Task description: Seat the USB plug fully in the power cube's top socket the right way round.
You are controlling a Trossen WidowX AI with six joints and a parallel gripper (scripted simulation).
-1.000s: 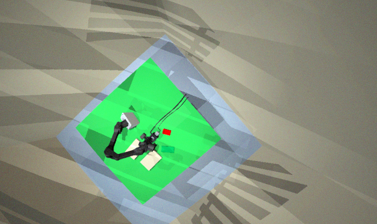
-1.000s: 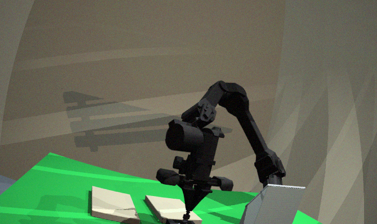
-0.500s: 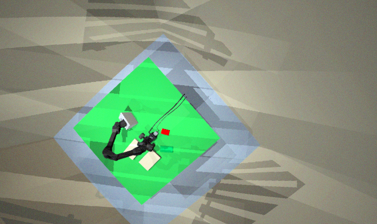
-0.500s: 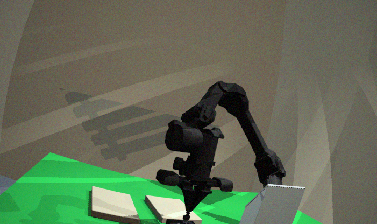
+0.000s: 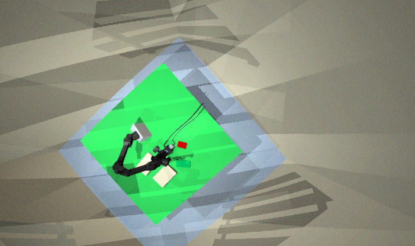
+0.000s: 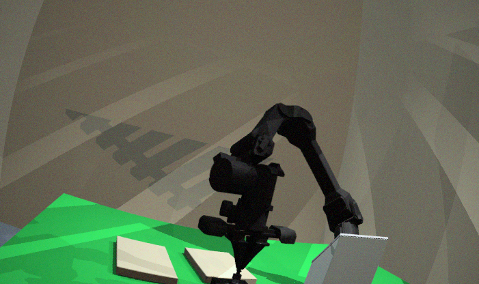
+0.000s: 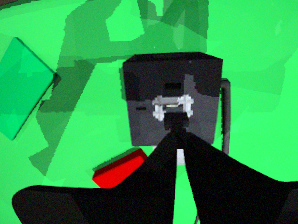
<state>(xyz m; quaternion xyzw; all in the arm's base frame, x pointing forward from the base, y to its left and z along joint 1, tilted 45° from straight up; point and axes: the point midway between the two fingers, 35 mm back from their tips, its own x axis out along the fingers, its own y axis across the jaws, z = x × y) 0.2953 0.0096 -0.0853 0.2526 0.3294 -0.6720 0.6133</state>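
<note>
Now: gripper tip 20 mm above the usb plug. Also, from my gripper tip: red block 60 mm ahead, 150 mm to the left, 110 mm below; then dark green translucent piece 220 mm ahead, 20 mm to the left, 120 mm below.
</note>
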